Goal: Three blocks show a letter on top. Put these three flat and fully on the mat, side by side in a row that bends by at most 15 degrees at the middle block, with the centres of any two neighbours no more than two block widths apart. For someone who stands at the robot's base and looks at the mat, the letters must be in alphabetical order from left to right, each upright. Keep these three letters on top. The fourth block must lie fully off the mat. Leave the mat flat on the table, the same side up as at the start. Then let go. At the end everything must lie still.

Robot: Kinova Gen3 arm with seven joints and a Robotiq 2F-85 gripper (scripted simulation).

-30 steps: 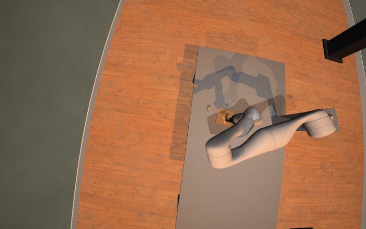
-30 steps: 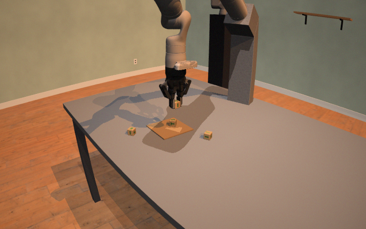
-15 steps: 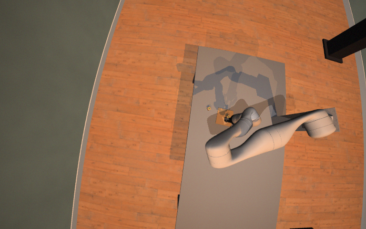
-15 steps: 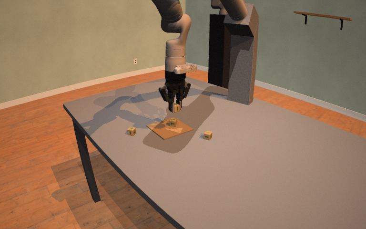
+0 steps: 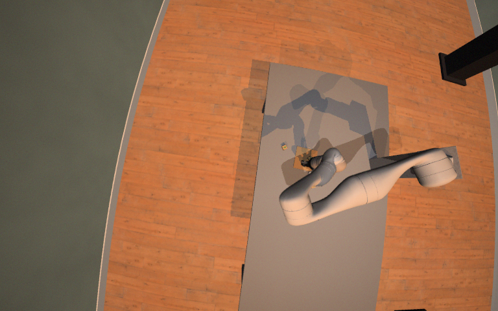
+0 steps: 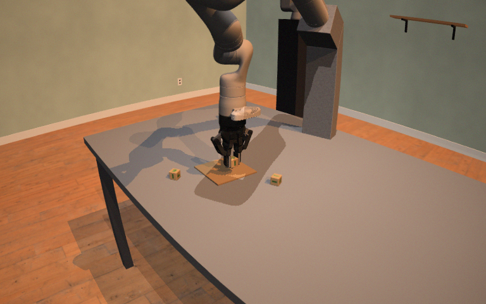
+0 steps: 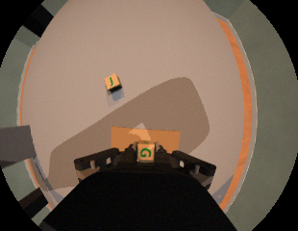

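My hand is 50 mm above the mat, 40 mm to the left of it and 10 mm past it.
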